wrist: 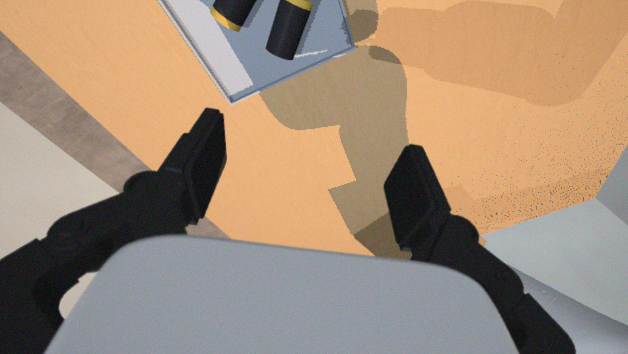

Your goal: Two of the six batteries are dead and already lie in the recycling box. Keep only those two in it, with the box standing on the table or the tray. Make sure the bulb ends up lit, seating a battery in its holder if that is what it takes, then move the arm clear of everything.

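Frame: origin at the arm's base, x ahead, y left, z up, level; millimetres.
Seen in the pictures: gripper, fingertip midpoint: (313, 150).
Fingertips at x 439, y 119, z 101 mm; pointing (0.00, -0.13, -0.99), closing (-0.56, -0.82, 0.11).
Offsets run from my fingertips to a thing's top centre. "pt": to the spot under its first point. Level surfaces: height alone.
My gripper (313, 150) is open, its two black fingers wide apart above the orange table top with nothing between them. A blue-grey tray @(pt dx -12, dy +53, dz -230 mm) (262, 67) shows in part at the top of the wrist view, beyond the fingertips. Two black batteries with yellow ends lie in it: one battery @(pt dx +59, dy +42, dz -196 mm) (234, 9) at the left, cut off by the frame's top edge, and another battery @(dx +19, dy +1, dz -195 mm) (289, 32) to its right. The recycling box, the battery holder and the bulb do not show in this view.
The orange table top @(dz -233 mm) (280, 165) carries the arm's shadow. A brown wood-grain strip (65, 117) runs along its left side. A smooth grey part of the arm (575, 302) shows at the lower right, and a pale grey surface (555, 245) lies beyond the orange edge there.
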